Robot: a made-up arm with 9 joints. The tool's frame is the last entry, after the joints.
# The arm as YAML. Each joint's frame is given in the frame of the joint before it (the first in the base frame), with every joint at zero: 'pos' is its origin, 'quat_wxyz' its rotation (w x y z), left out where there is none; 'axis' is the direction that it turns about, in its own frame. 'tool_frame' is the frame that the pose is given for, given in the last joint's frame.
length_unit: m
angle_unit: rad
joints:
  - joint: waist
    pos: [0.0, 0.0, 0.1]
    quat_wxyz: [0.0, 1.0, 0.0, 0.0]
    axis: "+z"
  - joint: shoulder
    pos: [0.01, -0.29, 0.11]
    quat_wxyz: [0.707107, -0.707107, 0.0, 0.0]
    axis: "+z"
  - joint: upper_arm
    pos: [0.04, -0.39, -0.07]
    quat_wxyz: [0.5, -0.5, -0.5, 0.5]
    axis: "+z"
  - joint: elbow
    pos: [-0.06, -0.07, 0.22]
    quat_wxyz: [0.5, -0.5, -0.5, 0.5]
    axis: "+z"
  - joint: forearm
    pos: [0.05, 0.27, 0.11]
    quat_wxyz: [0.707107, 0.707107, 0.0, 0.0]
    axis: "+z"
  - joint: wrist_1
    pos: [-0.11, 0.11, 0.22]
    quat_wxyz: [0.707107, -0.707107, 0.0, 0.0]
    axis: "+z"
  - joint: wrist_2
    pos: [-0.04, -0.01, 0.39]
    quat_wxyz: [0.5, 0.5, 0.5, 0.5]
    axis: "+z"
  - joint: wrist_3
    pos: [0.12, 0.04, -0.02]
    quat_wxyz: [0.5, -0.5, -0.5, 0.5]
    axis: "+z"
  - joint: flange
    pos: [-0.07, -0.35, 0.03]
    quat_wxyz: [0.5, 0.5, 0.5, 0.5]
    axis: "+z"
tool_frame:
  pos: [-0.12, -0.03, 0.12]
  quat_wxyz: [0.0, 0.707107, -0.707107, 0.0]
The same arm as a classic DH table. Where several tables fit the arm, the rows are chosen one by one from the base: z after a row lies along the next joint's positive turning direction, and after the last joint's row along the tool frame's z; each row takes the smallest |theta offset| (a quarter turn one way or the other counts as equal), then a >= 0, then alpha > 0; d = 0 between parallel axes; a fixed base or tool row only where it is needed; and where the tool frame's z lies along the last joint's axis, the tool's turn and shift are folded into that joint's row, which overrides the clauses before.
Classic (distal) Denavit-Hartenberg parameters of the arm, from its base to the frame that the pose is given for. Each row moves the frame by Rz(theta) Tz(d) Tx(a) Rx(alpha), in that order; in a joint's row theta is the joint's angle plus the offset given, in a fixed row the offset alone. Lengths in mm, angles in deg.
base (fixed): theta0 0.00  d 0.0  a 0.0  alpha 180.00
waist: theta0 0.00  d 10.0  a 10.0  alpha -90.00
shoulder: theta0 -90.00  d -360.0  a 390.0  alpha 90.00
upper_arm: theta0 90.00  d 180.0  a 70.0  alpha 90.00
elbow: theta0 0.00  d 170.0  a -50.0  alpha -90.00
forearm: theta0 0.00  d -50.0  a 110.0  alpha 90.00
wrist_1: theta0 90.00  d 500.0  a 10.0  alpha -90.00
wrist_2: theta0 -90.00  d -60.0  a 40.0  alpha -90.00
wrist_3: theta0 -90.00  d -90.0  a 350.0  alpha -90.00
flange: theta0 14.04  d 0.0  a 123.7  alpha 180.00
tool (fixed): theta0 -75.96  d -50.0  a 0.0  alpha 0.00

